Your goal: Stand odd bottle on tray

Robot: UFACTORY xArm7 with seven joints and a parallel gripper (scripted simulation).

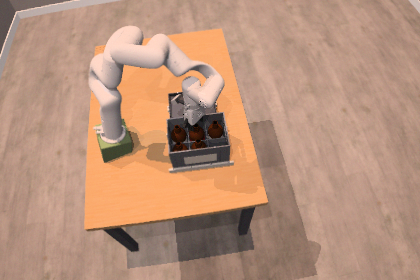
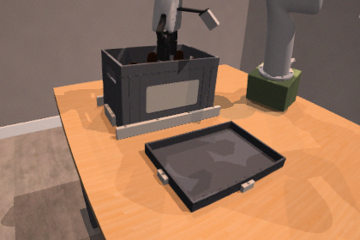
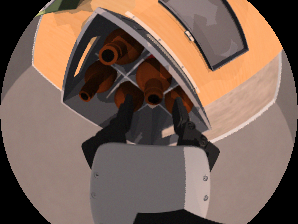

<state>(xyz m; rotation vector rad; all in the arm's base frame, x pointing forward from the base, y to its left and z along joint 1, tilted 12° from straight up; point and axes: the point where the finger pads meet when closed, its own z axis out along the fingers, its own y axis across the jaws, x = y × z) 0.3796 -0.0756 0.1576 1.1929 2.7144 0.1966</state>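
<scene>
Right now my hand is 100 mm above the crate and 40 mm to the left of it. From my hand the other things lie so: dark tray (230 mm to the left, 180 mm below); then glass bottle (100 mm below, 90 mm ahead).
</scene>
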